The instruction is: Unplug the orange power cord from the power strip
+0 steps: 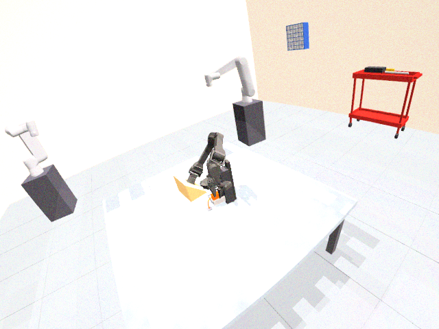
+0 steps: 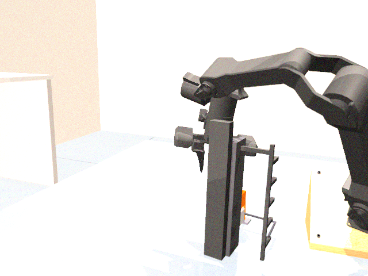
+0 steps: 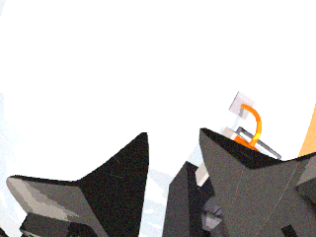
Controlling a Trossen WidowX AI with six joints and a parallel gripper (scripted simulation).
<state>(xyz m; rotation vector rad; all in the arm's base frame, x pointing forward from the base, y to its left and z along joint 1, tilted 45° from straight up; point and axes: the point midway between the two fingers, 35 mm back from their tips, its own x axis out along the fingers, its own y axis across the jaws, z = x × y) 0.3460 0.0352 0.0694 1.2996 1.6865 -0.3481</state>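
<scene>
The orange plug lies 80 mm behind my gripper tip, 40 mm below it and 30 mm to the left of it. Round my gripper tip: grey block (120 mm below, 80 mm behind, 50 mm to the right).
</scene>
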